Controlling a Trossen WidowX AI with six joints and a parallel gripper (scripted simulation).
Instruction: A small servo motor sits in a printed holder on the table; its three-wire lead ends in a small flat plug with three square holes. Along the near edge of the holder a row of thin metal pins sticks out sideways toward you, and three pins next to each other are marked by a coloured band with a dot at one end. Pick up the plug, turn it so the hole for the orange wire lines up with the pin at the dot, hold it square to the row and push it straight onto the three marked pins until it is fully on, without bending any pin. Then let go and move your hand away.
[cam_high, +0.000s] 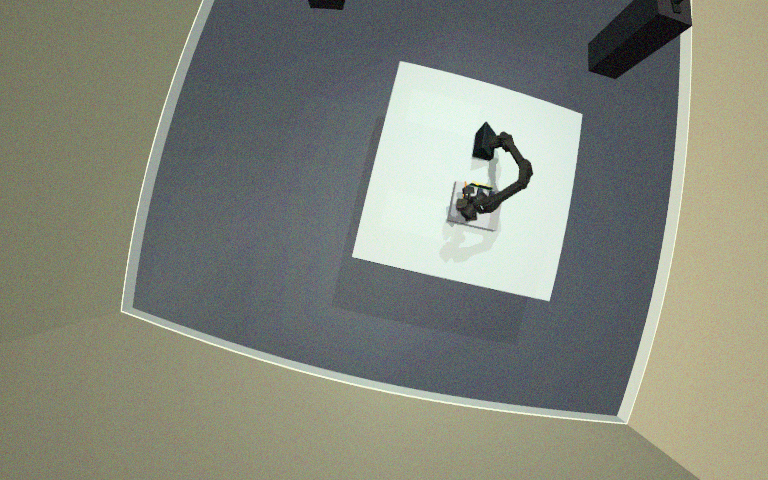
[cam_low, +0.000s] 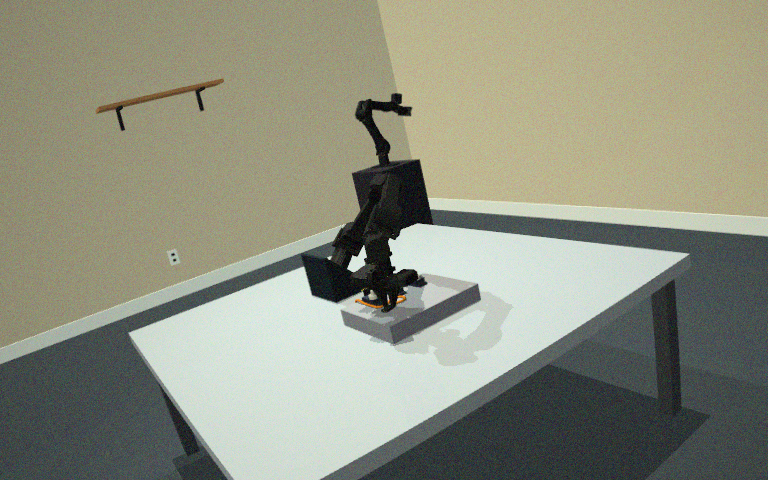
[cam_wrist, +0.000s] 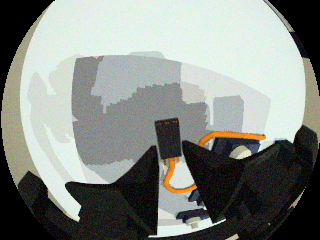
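The yellow band is 130 mm behind my gripper tip, 50 mm to the left of it and 20 mm above it. From my gripper tip the other things lie so: grey printed holder 70 mm to the left, 30 mm below, 30 mm ahead.
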